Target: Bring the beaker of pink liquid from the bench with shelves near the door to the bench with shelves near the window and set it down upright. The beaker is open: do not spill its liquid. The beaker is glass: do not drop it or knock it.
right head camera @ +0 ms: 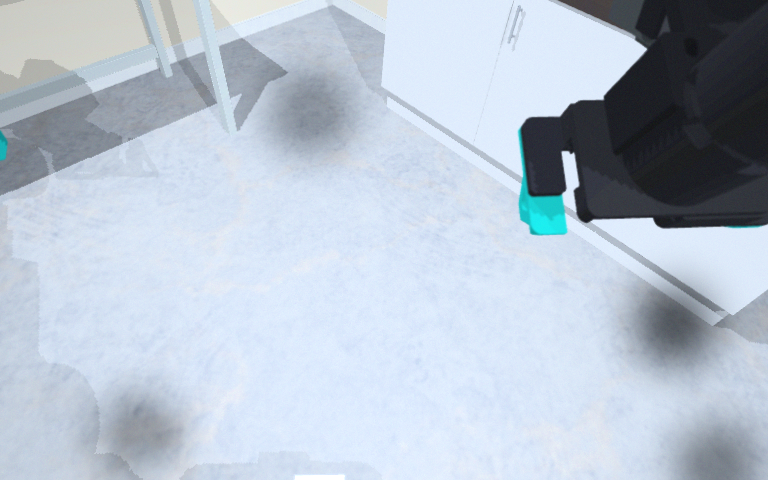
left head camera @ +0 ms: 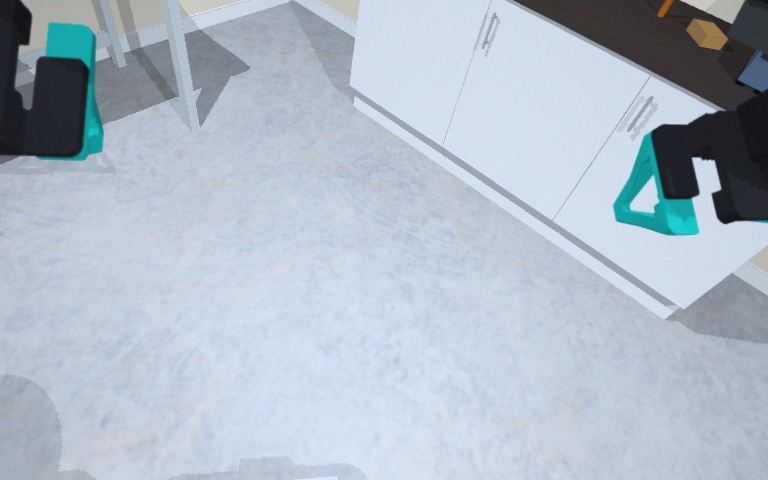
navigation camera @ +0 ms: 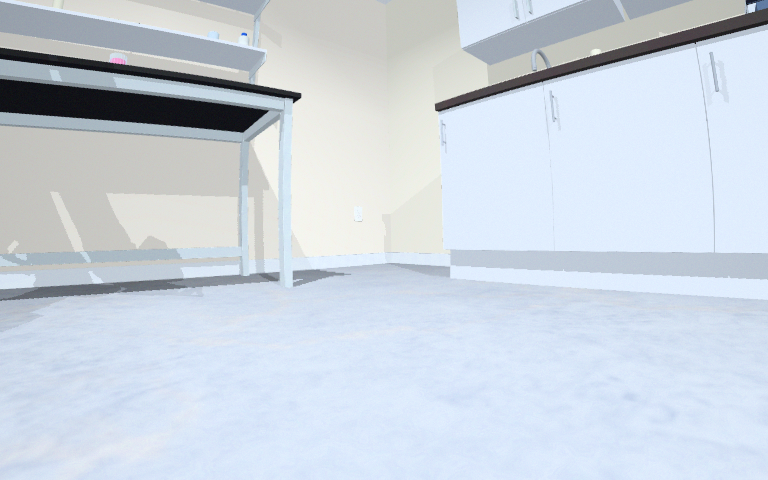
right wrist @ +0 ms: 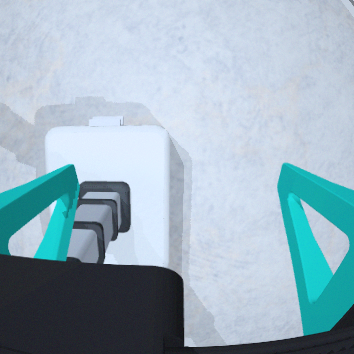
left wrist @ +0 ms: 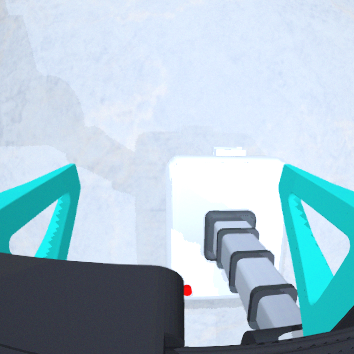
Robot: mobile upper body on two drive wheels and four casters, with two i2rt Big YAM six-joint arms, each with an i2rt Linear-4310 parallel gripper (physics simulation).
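Observation:
The beaker of pink liquid (navigation camera: 117, 58) stands upright near the front edge of a black-topped bench with shelves (navigation camera: 284, 186), at the upper left of the navigation camera view. Its lower part is hidden by the bench edge. Part of a pale bench leg (left head camera: 184, 73) (right head camera: 218, 73) shows in the head views. I cannot tell from these frames which bench is near the door or the window. My left gripper (left wrist: 179, 175) is open and empty over the robot's base. My right gripper (right wrist: 177, 174) is open and empty too. Both are away from the beaker.
A white cabinet (left head camera: 509, 113) (right head camera: 441, 73) (navigation camera: 628, 169) with a dark top stands at the right. A tan block (left head camera: 706, 33) lies on its top. A tap (navigation camera: 535, 59) shows there too. A blue-capped bottle (navigation camera: 243, 38) stands on the bench's shelf (navigation camera: 141, 42).

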